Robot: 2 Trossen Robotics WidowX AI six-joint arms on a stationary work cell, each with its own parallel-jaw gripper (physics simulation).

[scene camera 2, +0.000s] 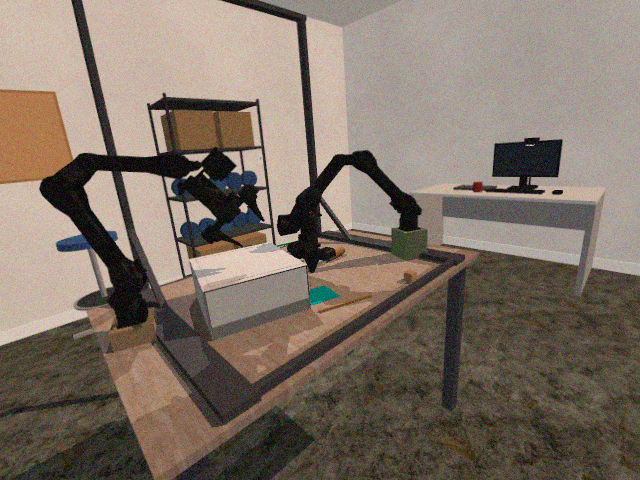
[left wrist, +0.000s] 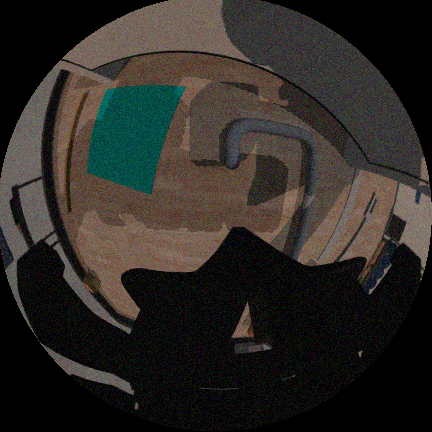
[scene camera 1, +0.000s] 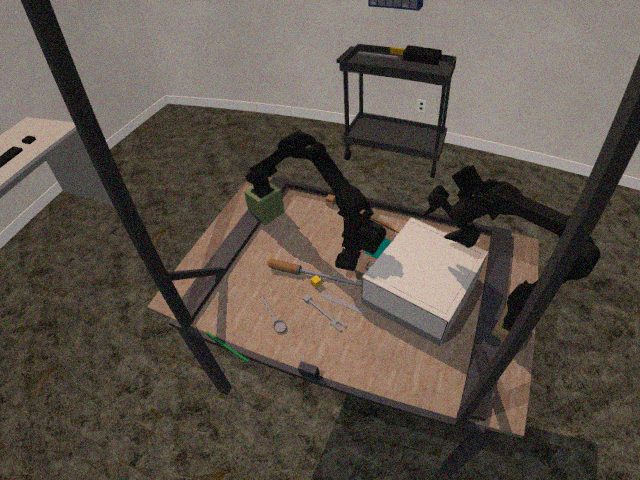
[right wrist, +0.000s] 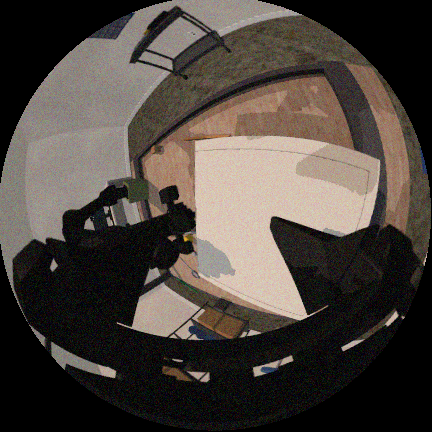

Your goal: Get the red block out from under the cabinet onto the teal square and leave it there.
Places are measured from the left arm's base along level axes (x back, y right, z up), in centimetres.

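Pixels of known places: left gripper, fingertip midpoint: [scene camera 2: 312,272] [left wrist: 237,232]; right gripper, fingertip midpoint: [scene camera 2: 253,233] [scene camera 1: 435,225] [right wrist: 214,224]; left arm's base at its link origin: [scene camera 2: 409,228] [scene camera 1: 262,190] [right wrist: 125,191]; right arm's base at its link origin: [scene camera 2: 133,319].
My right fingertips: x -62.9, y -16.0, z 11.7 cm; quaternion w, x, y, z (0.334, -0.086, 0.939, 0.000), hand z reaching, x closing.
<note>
For each thing: its top centre in the pictures, then the offset to it from my right fingertips. "*": a spot on its surface instead.
- white cabinet at its top centre: [right wrist: 265,245] [scene camera 1: 428,264] [scene camera 2: 243,261] dy +5.9, dx -3.4, dz -9.4 cm
- teal square at a spot on its surface: [left wrist: 135,135] [scene camera 1: 380,252] * dy +2.4, dx +17.4, dz -22.9 cm
- orange handle at its top centre: [scene camera 1: 285,263] dy +29.6, dx +35.6, dz -19.5 cm
- yellow cube at its top centre: [scene camera 1: 315,279] [right wrist: 186,240] dy +26.7, dx +23.9, dz -20.5 cm
- wrench at its top centre: [left wrist: 354,242] [scene camera 1: 323,311] dy +33.0, dx +14.2, dz -22.1 cm
- ring-ended tool at a spot on its surface: [scene camera 1: 279,326] * dy +45.9, dx +20.2, dz -22.8 cm
- wooden stick at its top centre: [left wrist: 65,156] [scene camera 2: 346,302] [right wrist: 202,136] [scene camera 1: 390,226] dy -9.4, dx +22.6, dz -22.3 cm
- small wooden block at its top centre: [left wrist: 87,287] [scene camera 2: 410,272] [scene camera 1: 330,197] dy -4.7, dx +48.4, dz -20.0 cm
The red block does not show in any view. The white cabinet [scene camera 1: 423,273] [scene camera 2: 253,297] [right wrist: 240,190] stands on the table; its dark side fills the upper right of the left wrist view. The teal square [scene camera 1: 382,248] [scene camera 2: 323,295] [left wrist: 135,135] lies bare beside it. A grey hooked rod [scene camera 1: 330,277] [left wrist: 270,126] with an orange handle [scene camera 1: 283,266] lies on the table, its bent end by the cabinet. My left gripper [scene camera 1: 347,264] [scene camera 2: 312,268] [left wrist: 237,232] is shut and empty, low beside the rod and cabinet. My right gripper [scene camera 1: 436,225] [scene camera 2: 251,232] is open and empty above the cabinet.
A yellow cube [scene camera 1: 315,280] [right wrist: 188,238], a wrench [scene camera 1: 325,313] and a ring-ended tool [scene camera 1: 279,326] lie in front of the rod in scene camera 1. A wooden stick [scene camera 2: 343,303] [left wrist: 71,150] lies beyond the teal square. A small wooden block [scene camera 1: 330,197] [scene camera 2: 409,275] is near the far edge.
</note>
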